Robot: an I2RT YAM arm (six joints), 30 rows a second.
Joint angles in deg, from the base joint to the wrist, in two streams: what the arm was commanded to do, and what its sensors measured. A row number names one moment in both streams.
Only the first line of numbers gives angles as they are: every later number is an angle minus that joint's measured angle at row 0.
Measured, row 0: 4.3, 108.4, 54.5, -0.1, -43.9, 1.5
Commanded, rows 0 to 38: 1.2, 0.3, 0.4, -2.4, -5.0, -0.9; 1.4, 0.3, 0.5, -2.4, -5.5, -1.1; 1.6, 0.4, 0.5, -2.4, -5.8, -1.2; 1.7, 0.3, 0.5, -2.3, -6.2, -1.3; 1.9, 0.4, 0.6, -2.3, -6.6, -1.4; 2.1, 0.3, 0.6, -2.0, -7.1, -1.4; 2.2, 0.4, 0.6, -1.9, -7.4, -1.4; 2.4, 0.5, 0.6, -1.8, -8.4, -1.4; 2.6, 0.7, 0.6, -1.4, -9.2, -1.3; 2.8, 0.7, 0.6, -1.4, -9.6, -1.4; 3.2, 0.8, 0.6, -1.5, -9.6, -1.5; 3.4, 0.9, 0.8, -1.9, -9.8, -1.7; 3.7, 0.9, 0.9, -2.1, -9.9, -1.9; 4.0, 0.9, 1.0, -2.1, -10.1, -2.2; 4.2, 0.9, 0.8, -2.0, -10.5, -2.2; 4.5, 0.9, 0.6, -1.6, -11.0, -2.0; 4.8, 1.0, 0.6, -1.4, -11.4, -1.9; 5.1, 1.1, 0.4, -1.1, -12.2, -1.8; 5.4, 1.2, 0.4, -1.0, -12.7, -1.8; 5.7, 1.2, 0.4, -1.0, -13.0, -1.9; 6.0, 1.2, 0.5, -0.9, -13.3, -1.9; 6.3, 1.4, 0.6, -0.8, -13.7, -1.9; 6.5, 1.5, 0.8, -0.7, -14.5, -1.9; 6.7, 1.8, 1.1, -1.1, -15.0, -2.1; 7.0, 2.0, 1.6, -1.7, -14.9, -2.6; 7.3, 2.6, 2.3, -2.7, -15.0, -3.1; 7.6, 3.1, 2.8, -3.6, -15.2, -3.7; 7.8, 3.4, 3.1, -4.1, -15.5, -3.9; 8.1, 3.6, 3.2, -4.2, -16.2, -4.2; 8.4, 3.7, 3.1, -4.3, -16.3, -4.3; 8.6, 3.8, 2.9, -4.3, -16.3, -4.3; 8.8, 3.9, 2.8, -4.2, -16.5, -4.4; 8.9, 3.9, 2.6, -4.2, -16.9, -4.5; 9.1, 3.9, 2.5, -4.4, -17.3, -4.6; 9.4, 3.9, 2.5, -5.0, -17.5, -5.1; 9.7, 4.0, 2.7, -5.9, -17.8, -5.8; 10.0, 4.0, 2.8, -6.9, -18.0, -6.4; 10.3, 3.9, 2.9, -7.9, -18.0, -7.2; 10.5, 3.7, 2.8, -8.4, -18.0, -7.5
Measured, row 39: 5.9, 3.1, 3.4, 4.1, 4.8, -4.3
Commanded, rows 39 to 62: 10.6, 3.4, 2.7, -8.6, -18.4, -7.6; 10.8, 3.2, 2.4, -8.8, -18.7, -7.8; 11.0, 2.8, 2.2, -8.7, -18.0, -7.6; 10.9, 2.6, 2.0, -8.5, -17.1, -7.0; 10.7, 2.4, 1.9, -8.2, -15.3, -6.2; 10.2, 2.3, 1.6, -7.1, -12.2, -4.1; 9.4, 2.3, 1.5, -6.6, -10.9, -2.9; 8.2, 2.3, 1.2, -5.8, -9.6, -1.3; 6.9, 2.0, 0.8, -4.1, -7.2, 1.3; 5.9, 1.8, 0.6, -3.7, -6.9, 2.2; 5.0, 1.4, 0.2, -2.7, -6.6, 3.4; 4.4, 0.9, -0.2, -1.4, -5.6, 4.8; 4.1, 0.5, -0.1, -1.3, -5.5, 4.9; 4.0, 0.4, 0.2, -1.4, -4.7, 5.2; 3.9, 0.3, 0.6, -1.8, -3.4, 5.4; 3.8, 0.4, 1.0, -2.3, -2.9, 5.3; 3.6, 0.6, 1.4, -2.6, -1.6, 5.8; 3.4, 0.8, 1.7, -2.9, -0.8, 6.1; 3.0, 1.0, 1.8, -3.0, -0.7, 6.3; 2.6, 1.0, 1.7, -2.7, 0.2, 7.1; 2.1, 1.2, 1.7, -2.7, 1.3, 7.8; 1.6, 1.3, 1.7, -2.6, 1.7, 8.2; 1.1, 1.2, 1.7, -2.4, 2.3, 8.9; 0.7, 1.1, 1.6, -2.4, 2.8, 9.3
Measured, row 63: 1.4, 0.8, 1.7, 1.3, 2.8, 6.4
